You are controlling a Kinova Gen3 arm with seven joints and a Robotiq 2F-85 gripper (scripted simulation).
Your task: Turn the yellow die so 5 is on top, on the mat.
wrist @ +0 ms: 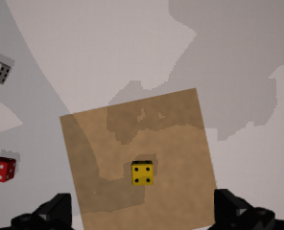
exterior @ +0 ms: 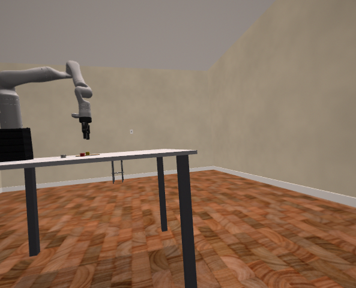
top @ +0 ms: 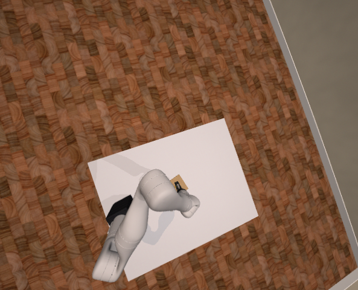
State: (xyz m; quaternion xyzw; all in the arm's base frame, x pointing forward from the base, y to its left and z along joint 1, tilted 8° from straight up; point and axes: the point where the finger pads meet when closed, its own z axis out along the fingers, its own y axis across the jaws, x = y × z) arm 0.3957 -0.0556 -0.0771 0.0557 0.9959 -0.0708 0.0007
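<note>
My gripper is now 100 mm above the yellow die. From my hand the other things lie so: white die 130 mm to the right, 120 mm behind, 110 mm below; tan mat 110 mm below; red die 140 mm to the right, 110 mm below, 20 mm behind.
</note>
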